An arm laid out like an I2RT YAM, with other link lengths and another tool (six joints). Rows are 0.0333 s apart.
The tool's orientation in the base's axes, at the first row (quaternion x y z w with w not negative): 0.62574, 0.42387, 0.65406, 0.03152
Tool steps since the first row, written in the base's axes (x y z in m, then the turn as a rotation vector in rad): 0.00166, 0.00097, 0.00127, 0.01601, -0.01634, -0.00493; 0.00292, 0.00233, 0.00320, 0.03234, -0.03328, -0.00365; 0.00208, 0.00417, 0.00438, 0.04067, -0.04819, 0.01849; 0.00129, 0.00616, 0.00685, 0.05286, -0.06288, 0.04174; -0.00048, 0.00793, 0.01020, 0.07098, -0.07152, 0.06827; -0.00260, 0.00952, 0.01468, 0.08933, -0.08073, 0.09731; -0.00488, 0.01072, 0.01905, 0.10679, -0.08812, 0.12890; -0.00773, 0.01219, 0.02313, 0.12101, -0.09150, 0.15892; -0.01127, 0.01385, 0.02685, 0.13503, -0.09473, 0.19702; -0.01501, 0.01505, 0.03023, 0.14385, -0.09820, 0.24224; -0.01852, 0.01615, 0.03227, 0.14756, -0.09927, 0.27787; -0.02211, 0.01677, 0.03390, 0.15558, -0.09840, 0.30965; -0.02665, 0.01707, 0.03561, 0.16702, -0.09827, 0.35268
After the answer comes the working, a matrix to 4 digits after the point.
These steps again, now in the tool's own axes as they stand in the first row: 0.00120, 0.00095, 0.00172, -0.01669, 0.01534, 0.00582; 0.00324, 0.00184, 0.00321, -0.02887, 0.03491, 0.01072; 0.00541, 0.00096, 0.00328, -0.02165, 0.06166, 0.00692; 0.00867, 0.00077, 0.00329, -0.01426, 0.09081, 0.00635; 0.01271, 0.00076, 0.00223, -0.00208, 0.12095, 0.01344; 0.01763, 0.00137, 0.00061, 0.01170, 0.15306, 0.02007; 0.02226, 0.00208, -0.00132, 0.02874, 0.18508, 0.02652; 0.02695, 0.00217, -0.00355, 0.04752, 0.21203, 0.03253; 0.03160, 0.00159, -0.00622, 0.07283, 0.24358, 0.03729; 0.03577, 0.00100, -0.00924, 0.10475, 0.27696, 0.03651; 0.03877, -0.00021, -0.01193, 0.13156, 0.30062, 0.03402; 0.04118, -0.00139, -0.01488, 0.15550, 0.32287, 0.03672; 0.04368, -0.00279, -0.01881, 0.18718, 0.35394, 0.04033
The tool's axes in the first row as the columns of a matrix, in the base's axes (rounded; the answer above uses it unrounded):
-0.2149, 0.4892, 0.8453
0.5717, -0.6387, 0.5150
0.7918, 0.5939, -0.1424

